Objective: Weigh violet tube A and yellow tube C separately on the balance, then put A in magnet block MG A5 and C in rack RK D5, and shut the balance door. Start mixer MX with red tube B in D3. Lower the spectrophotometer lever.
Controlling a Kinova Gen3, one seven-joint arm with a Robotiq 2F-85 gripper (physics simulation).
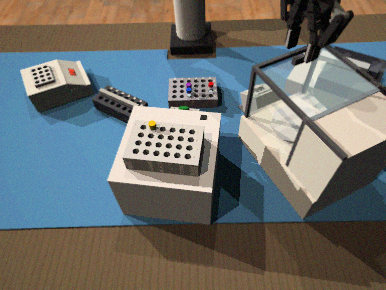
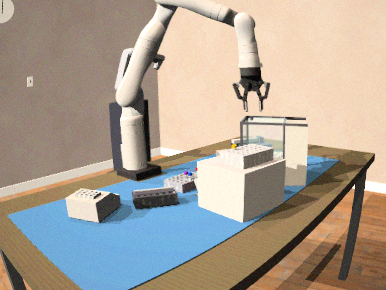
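Seen in the pictures: gripper, between the fingertips: (image 1: 299, 53) (image 2: 253, 111); arm's base, origin of its link: (image 1: 191, 32) (image 2: 136, 167).
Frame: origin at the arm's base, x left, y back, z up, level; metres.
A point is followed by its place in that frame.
Observation:
My gripper (image 1: 301, 49) {y -0.440, x 0.118, z 0.216 m} (image 2: 253, 107) {y -0.440, x 0.118, z 0.216 m} is partly open and empty, above the glass-walled balance (image 1: 254, 92) {y -0.432, x 0.049, z 0.131 m} (image 2: 284, 135) {y -0.567, x 0.082, z 0.148 m}. A glass pane shows across the balance's top; my fingers hide part of its rear edge. The violet tube (image 1: 189, 85) {y -0.271, x -0.057, z 0.029 m} (image 2: 186, 173) {y -0.271, x -0.062, z 0.026 m} and red tube (image 1: 211, 84) {y -0.281, x -0.002, z 0.030 m} (image 2: 196, 169) {y -0.277, x -0.008, z 0.026 m} stand in the grey rack (image 1: 192, 102) {y -0.300, x -0.056, z -0.003 m} (image 2: 181, 185) {y -0.285, x -0.116, z 0.002 m}. The yellow tube (image 1: 152, 125) {y -0.499, x -0.163, z 0.159 m} (image 2: 234, 146) {y -0.497, x -0.168, z 0.156 m} stands in the back row of the pale 24-hole block (image 1: 162, 165) {y -0.569, x -0.158, z 0.135 m} (image 2: 247, 157) {y -0.552, x -0.206, z 0.140 m} on a large white box. The dark two-row block (image 1: 120, 102) {y -0.278, x -0.236, z 0.015 m} (image 2: 155, 197) {y -0.290, x -0.261, z 0.008 m} looks like the magnet block.
A small white device (image 1: 57, 96) {y -0.214, x -0.395, z 0.008 m} (image 2: 82, 210) {y -0.182, x -0.467, z 0.009 m} with a holed block and red marking stands at the left. A blue tube (image 1: 189, 90) {y -0.290, x -0.061, z 0.030 m} (image 2: 190, 174) {y -0.289, x -0.066, z 0.026 m} stands beside the violet one. The large white box (image 1: 162, 197) {y -0.595, x -0.168, z 0.072 m} (image 2: 222, 192) {y -0.490, x -0.229, z 0.044 m} stands left of the balance. A dark object (image 1: 364, 63) {y -0.341, x 0.360, z 0.074 m} is partly hidden behind it.

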